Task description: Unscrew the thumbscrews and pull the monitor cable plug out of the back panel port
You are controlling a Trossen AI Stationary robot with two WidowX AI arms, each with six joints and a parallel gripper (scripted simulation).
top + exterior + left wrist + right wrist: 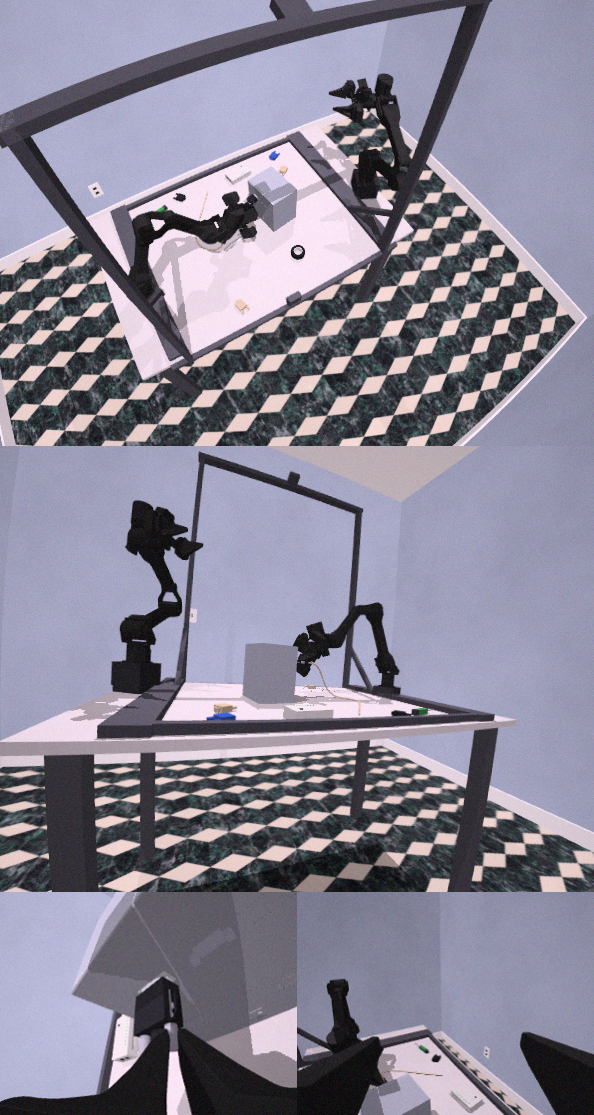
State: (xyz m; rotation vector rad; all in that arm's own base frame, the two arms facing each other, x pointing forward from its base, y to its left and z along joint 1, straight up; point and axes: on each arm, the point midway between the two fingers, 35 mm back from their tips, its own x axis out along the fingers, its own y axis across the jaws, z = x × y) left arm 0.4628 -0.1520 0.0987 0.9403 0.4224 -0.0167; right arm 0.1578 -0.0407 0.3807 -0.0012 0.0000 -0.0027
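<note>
Right now the grey box is 20 mm ahead of my left hand, 130 mm to the right of it and 50 mm below it.
</note>
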